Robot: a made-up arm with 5 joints.
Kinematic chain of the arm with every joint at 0, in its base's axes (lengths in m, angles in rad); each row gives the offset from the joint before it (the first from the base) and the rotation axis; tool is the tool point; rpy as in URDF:
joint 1: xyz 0.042 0 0.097 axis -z
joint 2: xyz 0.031 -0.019 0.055 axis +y
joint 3: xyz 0.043 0 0.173 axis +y
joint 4: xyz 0.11 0 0.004 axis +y
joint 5: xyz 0.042 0.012 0 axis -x
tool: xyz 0 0 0 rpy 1.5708 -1.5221 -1.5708
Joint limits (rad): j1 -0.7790..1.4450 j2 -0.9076..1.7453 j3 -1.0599..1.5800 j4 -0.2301..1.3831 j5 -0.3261..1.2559
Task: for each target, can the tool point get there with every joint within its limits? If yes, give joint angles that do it. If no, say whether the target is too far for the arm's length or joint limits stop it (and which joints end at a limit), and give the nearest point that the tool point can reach.
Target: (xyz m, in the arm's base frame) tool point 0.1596 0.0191 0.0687
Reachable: yes | joints -0.2200 1.2645 0.7961 1.1870 1.0676
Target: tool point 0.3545 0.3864 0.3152
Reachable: no: too far | nearest point 0.2895 0.2345 0.2612 | short by 0.174 m
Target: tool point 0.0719 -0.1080 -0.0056
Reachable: yes | joints 1.2380 1.5415 0.6908 0.0985 0.1545
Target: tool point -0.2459 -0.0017 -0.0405
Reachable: no: joint limits stop it (at a limit: joint 1, joint 2) | nearest point 0.0425 -0.0597 0.0088 | short by 0.298 m
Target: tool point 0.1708 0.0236 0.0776
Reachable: yes | joints -0.2346 0.9880 0.9940 0.3206 0.7972
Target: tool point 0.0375 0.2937 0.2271
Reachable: no: joint limits stop it (at a limit: joint 1) | nearest point 0.1915 0.1377 0.2271 | short by 0.219 m
